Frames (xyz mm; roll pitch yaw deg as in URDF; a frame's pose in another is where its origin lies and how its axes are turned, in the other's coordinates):
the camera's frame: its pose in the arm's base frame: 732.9 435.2 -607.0 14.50 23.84 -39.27
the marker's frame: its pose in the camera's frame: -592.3 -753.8 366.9 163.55 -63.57 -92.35
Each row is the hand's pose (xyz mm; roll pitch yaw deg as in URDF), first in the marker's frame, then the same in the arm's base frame.
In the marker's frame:
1: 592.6 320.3 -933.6 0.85 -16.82 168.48
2: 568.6 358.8 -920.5 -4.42 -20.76 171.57
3: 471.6 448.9 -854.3 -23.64 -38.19 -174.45
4: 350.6 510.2 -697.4 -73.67 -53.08 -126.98
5: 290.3 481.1 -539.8 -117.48 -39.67 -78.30
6: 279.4 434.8 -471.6 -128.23 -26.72 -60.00
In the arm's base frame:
1: 402.1 106.7 792.4 -109.71 42.54 102.49
2: 377.9 147.3 791.5 -111.23 46.57 106.41
3: 298.1 262.9 745.0 -100.47 59.68 134.76
4: 156.7 356.3 625.3 -46.48 61.21 -148.78
5: 43.9 345.0 497.0 -21.72 36.68 -107.92
6: 7.4 306.3 433.1 -17.56 18.78 -97.81

